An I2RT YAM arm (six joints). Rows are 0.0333 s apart.
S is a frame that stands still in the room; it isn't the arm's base.
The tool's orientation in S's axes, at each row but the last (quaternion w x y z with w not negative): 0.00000 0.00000 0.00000 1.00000; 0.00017 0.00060 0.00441 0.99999; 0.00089 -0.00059 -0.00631 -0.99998; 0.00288 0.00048 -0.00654 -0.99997; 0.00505 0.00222 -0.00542 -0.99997; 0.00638 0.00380 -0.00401 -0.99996; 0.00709 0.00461 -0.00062 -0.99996; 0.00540 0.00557 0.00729 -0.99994; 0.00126 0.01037 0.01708 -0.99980; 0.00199 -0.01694 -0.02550 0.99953; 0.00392 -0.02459 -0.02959 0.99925; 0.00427 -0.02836 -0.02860 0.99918; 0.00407 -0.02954 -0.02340 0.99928
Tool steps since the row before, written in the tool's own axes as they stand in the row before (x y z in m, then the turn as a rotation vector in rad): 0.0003 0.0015 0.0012 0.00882 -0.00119 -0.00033; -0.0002 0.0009 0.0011 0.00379 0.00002 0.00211; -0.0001 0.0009 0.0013 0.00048 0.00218 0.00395; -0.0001 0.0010 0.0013 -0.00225 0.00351 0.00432; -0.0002 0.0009 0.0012 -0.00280 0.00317 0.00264; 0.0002 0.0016 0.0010 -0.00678 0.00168 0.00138; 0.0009 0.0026 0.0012 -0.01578 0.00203 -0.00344; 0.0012 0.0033 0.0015 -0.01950 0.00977 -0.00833; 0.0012 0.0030 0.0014 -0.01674 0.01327 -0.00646; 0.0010 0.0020 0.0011 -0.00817 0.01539 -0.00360; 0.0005 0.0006 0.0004 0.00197 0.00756 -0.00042; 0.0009 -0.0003 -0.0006 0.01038 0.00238 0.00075; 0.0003 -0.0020 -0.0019 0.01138 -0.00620 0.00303
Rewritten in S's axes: -0.0003 -0.0015 0.0012 -0.00882 0.00119 -0.00033; 0.0002 -0.0009 0.0011 -0.00379 0.00000 0.00211; 0.0001 -0.0009 0.0013 -0.00047 -0.00213 0.00398; 0.0001 -0.0010 0.0013 0.00227 -0.00344 0.00437; 0.0002 -0.0009 0.0012 0.00282 -0.00311 0.00269; -0.0002 -0.0016 0.0010 0.00679 -0.00158 0.00144; -0.0009 -0.0026 0.0012 0.01584 -0.00181 -0.00329; -0.0012 -0.0033 0.0014 0.01970 -0.00944 -0.00825; -0.0012 -0.0030 0.0013 0.01691 -0.01301 -0.00656; -0.0010 -0.0020 0.0010 0.00824 -0.01523 -0.00410; -0.0005 -0.0006 0.0003 -0.00200 -0.00750 -0.00096; -0.0009 0.0003 -0.0006 -0.01042 -0.00231 0.00003; -0.0002 0.0021 -0.0018 -0.01150 0.00616 0.00264
